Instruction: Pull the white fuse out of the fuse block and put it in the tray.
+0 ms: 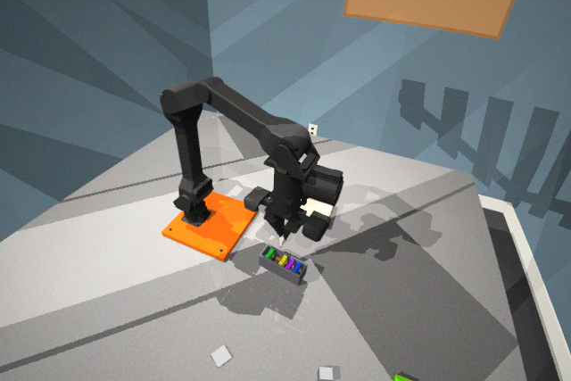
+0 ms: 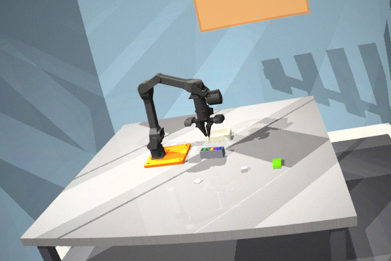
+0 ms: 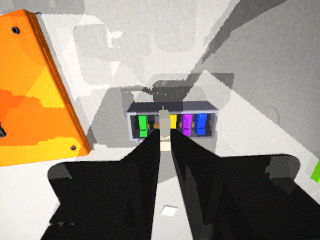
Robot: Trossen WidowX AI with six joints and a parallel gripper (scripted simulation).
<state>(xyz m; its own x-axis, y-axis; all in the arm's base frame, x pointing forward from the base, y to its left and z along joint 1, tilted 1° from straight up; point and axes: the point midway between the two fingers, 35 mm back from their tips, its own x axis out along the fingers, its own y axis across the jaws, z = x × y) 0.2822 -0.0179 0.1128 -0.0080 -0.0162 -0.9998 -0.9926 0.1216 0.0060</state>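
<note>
Now: gripper tip 10 mm short of the cream tray, 200 mm to the right of it and 90 mm above it. The rest, counted from my gripper tip: white fuse (10 mm below); then green fuse (30 mm behind, 20 mm to the right, 70 mm below); then yellow fuse (10 mm ahead, 20 mm to the right, 70 mm below).
</note>
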